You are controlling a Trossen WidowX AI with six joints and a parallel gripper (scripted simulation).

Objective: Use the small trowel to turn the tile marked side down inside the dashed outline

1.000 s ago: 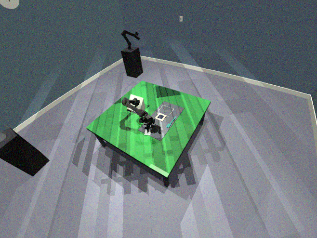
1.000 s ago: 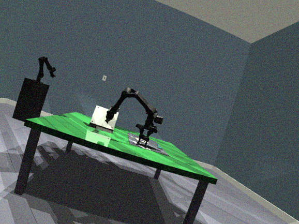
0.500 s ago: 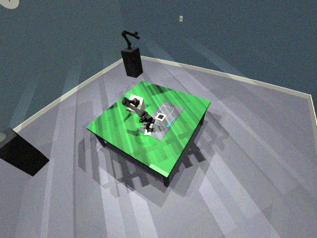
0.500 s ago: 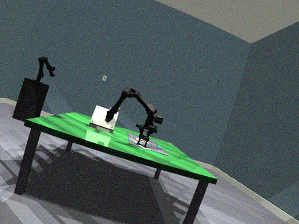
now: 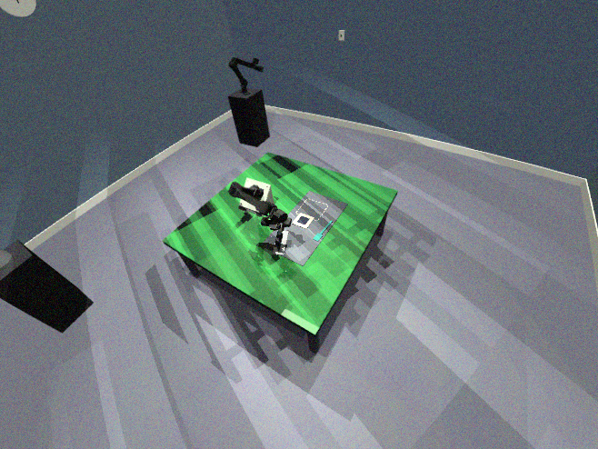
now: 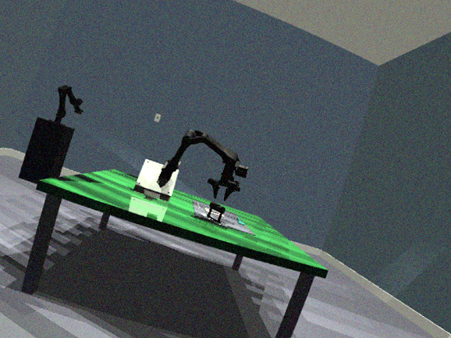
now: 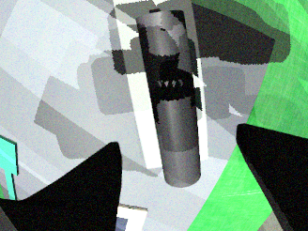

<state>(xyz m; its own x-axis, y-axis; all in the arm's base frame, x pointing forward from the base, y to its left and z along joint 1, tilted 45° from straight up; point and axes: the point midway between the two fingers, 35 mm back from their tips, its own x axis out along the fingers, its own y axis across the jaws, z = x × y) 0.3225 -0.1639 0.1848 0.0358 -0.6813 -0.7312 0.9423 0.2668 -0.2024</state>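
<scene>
The small trowel lies 10 mm behind my gripper tip, 20 mm to the left of it and 80 mm below it. Also, from my gripper tip: grey mat (80 mm ahead, 220 mm to the left, 140 mm below); then thin teal strip (210 mm ahead, 190 mm to the left, 110 mm below); then tile (40 mm ahead, 240 mm to the left, 110 mm below).
</scene>
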